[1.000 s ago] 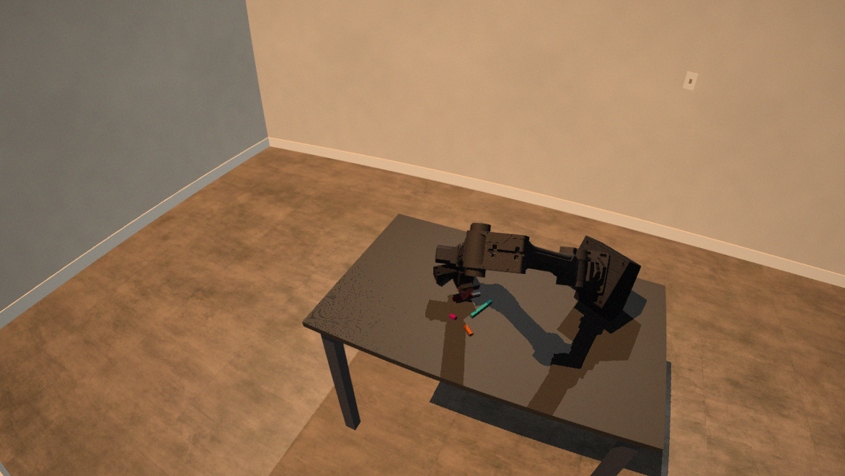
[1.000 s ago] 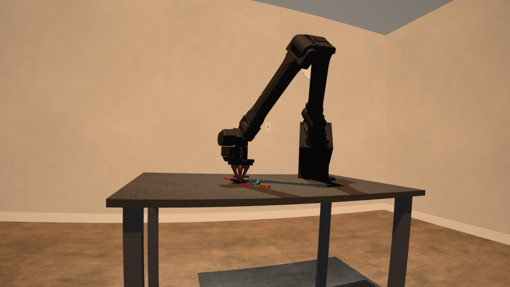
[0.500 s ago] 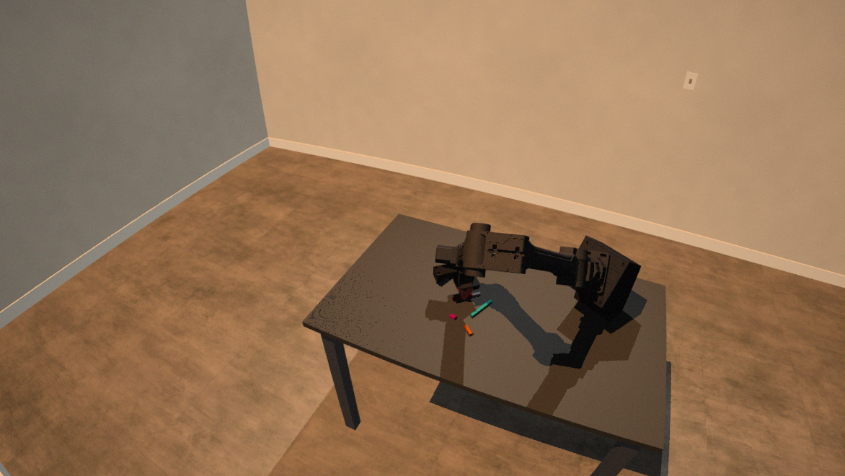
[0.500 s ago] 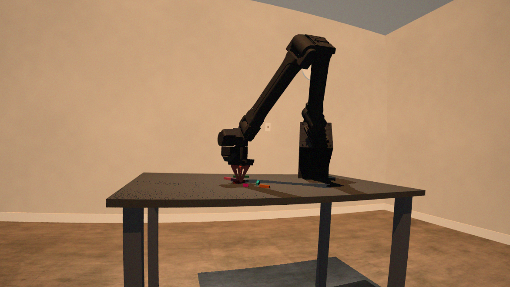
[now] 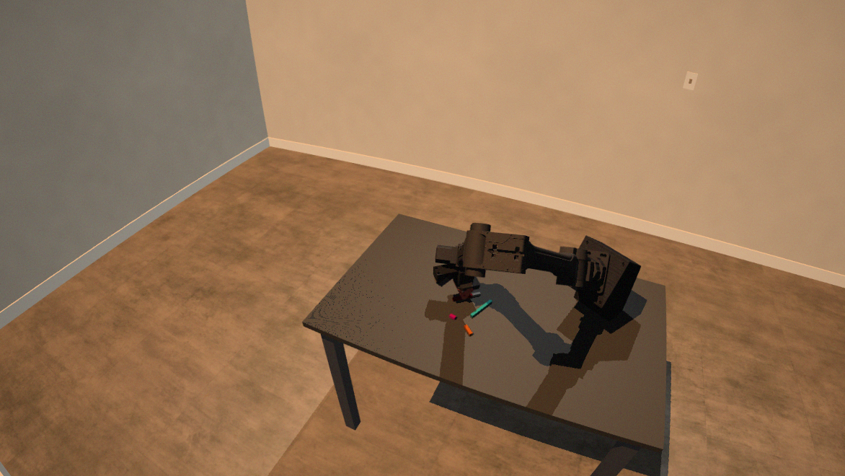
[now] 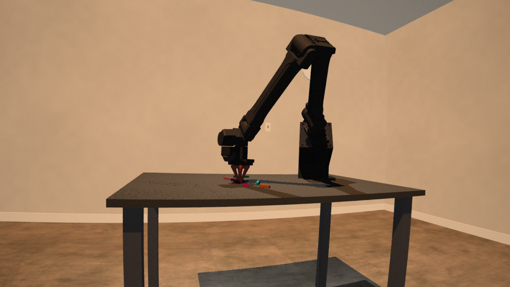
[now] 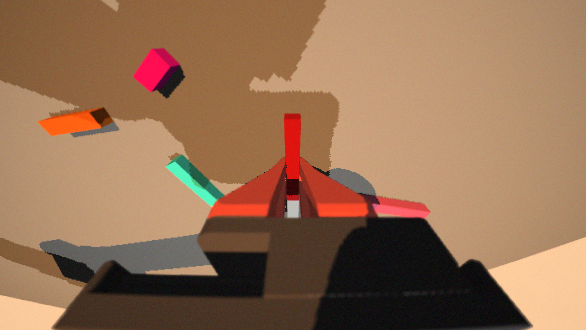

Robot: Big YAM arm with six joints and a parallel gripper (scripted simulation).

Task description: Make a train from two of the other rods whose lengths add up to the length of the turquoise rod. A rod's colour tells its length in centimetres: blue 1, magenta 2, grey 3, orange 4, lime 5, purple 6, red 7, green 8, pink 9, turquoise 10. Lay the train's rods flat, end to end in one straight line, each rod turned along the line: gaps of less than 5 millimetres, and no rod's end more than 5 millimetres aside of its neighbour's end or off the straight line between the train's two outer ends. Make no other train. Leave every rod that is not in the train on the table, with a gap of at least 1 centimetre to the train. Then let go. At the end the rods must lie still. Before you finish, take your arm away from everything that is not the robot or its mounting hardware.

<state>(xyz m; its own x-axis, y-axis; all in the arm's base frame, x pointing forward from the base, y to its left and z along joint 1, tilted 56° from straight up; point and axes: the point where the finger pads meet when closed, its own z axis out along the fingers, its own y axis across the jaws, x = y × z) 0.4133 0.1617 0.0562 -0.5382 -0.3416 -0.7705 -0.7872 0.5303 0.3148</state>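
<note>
Right now the red rod is right at my hand. Also, from my hand: grey rod (4 cm to the right, 3 cm behind, 1 cm below); then turquoise rod (8 cm behind, 1 cm to the left, 1 cm below); then pink rod (8 cm to the right, 4 cm ahead, 1 cm below).
</note>
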